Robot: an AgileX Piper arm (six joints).
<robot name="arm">
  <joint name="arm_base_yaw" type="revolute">
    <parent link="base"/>
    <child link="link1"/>
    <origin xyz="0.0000 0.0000 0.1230"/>
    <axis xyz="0 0 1"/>
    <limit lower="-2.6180" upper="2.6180"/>
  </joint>
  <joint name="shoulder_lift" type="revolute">
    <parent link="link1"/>
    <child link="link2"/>
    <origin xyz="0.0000 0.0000 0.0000"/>
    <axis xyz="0 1 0"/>
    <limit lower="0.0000" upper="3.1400"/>
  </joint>
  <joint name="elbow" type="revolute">
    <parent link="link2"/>
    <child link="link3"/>
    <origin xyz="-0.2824 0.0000 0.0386"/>
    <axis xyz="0 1 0"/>
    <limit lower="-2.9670" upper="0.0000"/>
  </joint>
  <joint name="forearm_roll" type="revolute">
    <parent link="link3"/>
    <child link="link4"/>
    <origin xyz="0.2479 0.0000 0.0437"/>
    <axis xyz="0.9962 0 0.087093"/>
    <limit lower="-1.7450" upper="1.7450"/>
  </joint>
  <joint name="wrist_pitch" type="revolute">
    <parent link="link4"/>
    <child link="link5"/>
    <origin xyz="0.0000 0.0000 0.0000"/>
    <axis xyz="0 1 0"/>
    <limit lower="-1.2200" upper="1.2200"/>
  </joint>
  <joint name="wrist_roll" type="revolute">
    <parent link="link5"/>
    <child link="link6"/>
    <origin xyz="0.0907 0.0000 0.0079"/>
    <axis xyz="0.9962 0 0.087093"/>
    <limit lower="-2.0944" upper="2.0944"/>
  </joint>
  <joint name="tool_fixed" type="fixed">
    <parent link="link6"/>
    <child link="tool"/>
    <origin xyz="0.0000 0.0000 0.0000" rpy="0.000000 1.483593 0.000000"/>
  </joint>
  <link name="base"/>
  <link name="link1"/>
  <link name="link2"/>
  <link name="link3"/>
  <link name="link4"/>
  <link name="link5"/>
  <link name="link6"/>
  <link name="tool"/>
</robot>
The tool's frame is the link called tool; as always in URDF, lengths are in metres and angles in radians.
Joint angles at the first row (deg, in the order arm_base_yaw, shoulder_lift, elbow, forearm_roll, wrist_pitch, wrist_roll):
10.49 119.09 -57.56 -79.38 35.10 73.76
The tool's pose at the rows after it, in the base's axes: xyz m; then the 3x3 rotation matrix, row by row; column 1 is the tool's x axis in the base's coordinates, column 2 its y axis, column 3 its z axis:
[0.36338, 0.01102, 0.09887], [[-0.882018, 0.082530, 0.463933], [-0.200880, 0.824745, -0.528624], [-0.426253, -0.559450, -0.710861]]
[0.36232, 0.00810, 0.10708], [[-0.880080, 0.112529, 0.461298], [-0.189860, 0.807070, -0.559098], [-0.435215, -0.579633, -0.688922]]
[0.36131, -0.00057, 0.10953], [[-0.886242, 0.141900, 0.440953], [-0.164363, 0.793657, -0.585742], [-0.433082, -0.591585, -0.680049]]
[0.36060, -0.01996, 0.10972], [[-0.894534, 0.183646, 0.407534], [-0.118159, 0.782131, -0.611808], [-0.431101, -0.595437, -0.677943]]
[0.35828, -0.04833, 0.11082], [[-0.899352, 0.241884, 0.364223], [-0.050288, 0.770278, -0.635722], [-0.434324, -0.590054, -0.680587]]
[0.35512, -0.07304, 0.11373], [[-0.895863, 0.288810, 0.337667], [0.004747, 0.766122, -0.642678], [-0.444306, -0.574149, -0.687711]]
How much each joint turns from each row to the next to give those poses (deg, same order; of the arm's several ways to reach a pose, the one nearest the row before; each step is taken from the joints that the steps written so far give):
-0.05 -1.69 0.00 0.13 2.83 0.00
0.00 -1.09 0.00 0.26 2.26 -0.06
-1.11 -0.29 0.00 0.44 1.32 -0.23
-3.02 0.00 0.00 -0.01 0.26 -0.10
-4.62 -0.24 0.00 0.00 -0.53 -0.22
-4.25 -0.63 0.00 0.00 -1.47 -0.50

